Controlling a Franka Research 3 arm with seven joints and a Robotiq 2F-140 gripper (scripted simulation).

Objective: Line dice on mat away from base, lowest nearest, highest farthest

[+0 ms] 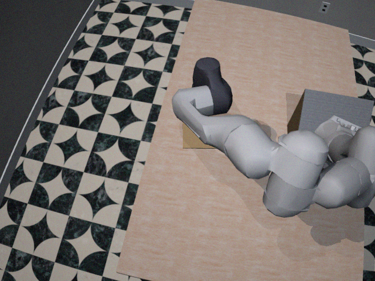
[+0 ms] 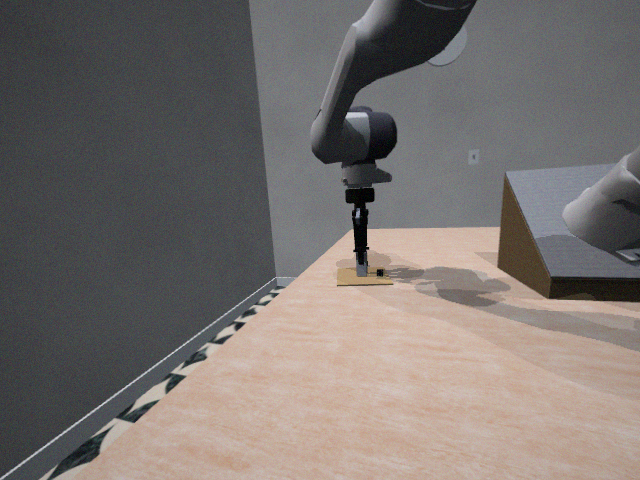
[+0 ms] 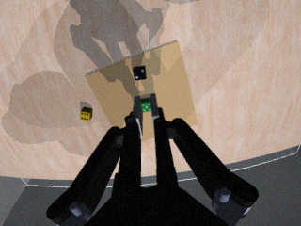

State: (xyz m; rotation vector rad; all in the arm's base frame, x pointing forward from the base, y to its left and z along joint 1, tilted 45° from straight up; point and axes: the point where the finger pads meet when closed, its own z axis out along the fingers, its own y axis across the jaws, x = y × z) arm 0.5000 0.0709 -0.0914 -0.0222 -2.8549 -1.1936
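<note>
The green die is 3 cm below my hand. The rest, counted from my hand: yellow die: 10 cm to the right, 3 cm below; then tan mat: 4 cm below; then black die: 5 cm behind, 3 cm below.
</note>
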